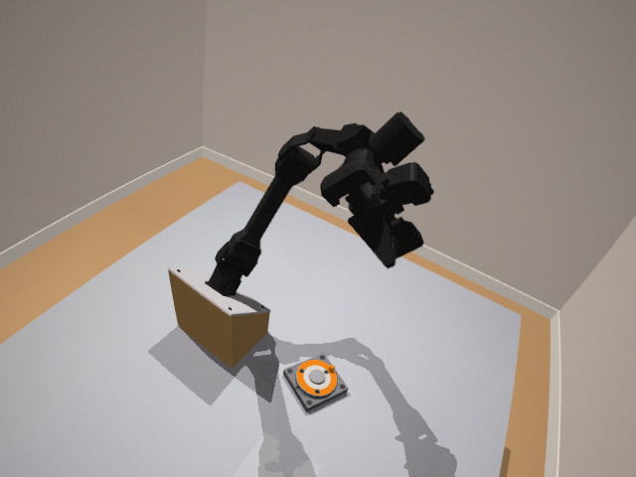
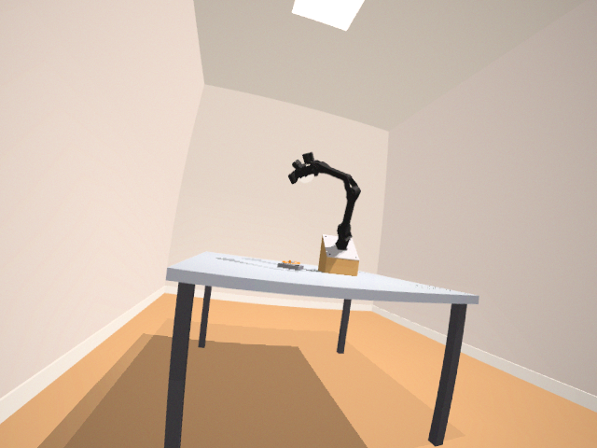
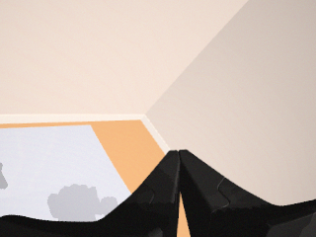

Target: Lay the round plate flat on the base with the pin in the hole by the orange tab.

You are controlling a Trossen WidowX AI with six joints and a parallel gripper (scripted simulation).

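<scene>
My gripper tip is 53 cm above the round plate, 14 cm to the right of it and 6 cm past it.
</scene>
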